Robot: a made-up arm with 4 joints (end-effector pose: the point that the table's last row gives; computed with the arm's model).
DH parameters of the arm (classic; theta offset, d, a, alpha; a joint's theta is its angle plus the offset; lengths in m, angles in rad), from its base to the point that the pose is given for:
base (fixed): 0 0.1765 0.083 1.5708
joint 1: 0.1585 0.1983 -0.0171 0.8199
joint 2: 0 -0.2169 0.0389 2.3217
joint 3: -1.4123 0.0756 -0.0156 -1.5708
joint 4: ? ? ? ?
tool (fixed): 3.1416 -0.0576 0 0
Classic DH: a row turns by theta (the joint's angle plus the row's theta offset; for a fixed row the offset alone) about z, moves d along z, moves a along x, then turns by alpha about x.
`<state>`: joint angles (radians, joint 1 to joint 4).
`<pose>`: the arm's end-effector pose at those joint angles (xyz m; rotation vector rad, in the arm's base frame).
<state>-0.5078 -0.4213 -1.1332 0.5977</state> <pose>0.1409 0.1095 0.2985 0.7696 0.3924 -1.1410</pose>
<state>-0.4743 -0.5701 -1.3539 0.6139</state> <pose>0.1231 0.1127 0.3126 0.9236 0.3734 -0.9992</pose>
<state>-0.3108 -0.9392 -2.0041 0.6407</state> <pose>0.0637 0.1083 0.3527 1.4205 0.2185 -0.5905</pose>
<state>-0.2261 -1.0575 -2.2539 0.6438</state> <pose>0.0374 0.1020 0.3638 1.6160 0.1239 -0.4279</pose>
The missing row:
joint 4: -1.5708 0.0175 0.0416 -1.5708
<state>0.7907 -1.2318 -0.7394 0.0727</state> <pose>-0.0624 0.0748 0.1556 0.3203 -0.4543 -0.6397</pose>
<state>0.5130 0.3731 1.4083 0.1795</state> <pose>-0.0060 0.0781 0.2837 -0.1625 0.8392 -1.6647</pose>
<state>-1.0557 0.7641 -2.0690 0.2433</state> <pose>0.3402 0.0193 0.2578 0.8263 -1.4447 -1.1449</pose>
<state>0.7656 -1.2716 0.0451 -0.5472</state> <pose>-0.0713 -0.0038 0.1427 -0.6866 -0.7081 -0.6303</pose>
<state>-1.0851 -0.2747 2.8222 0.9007</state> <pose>0.2064 0.0973 0.3008 1.8685 -0.9262 -0.0610</pose>
